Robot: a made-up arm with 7 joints. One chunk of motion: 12 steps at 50 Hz.
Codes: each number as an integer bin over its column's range. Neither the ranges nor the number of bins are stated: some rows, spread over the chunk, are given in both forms.
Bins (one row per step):
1: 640 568 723 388 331 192
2: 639 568 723 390 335 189
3: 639 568 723 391 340 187
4: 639 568 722 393 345 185
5: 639 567 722 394 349 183
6: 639 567 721 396 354 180
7: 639 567 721 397 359 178
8: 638 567 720 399 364 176
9: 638 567 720 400 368 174
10: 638 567 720 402 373 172
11: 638 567 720 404 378 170
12: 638 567 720 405 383 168
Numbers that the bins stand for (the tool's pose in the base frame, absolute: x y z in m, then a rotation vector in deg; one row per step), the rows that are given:
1: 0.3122 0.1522 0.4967 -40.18 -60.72 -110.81
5: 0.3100 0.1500 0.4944 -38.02 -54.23 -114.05
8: 0.3078 0.1500 0.4900 -36.22 -48.83 -116.58
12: 0.3078 0.1500 0.4900 -34.05 -41.98 -119.46
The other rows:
2: 0.3100 0.1522 0.4967 -39.46 -59.28 -111.89
3: 0.3100 0.1522 0.4967 -39.10 -57.48 -112.61
4: 0.3100 0.1522 0.4944 -38.38 -55.68 -113.33
6: 0.3100 0.1500 0.4922 -37.30 -52.43 -115.14
7: 0.3100 0.1500 0.4922 -36.94 -50.63 -115.86
9: 0.3078 0.1500 0.4900 -35.86 -47.39 -117.30
10: 0.3078 0.1500 0.4900 -35.14 -45.59 -118.02
11: 0.3078 0.1500 0.4900 -34.41 -43.78 -118.74

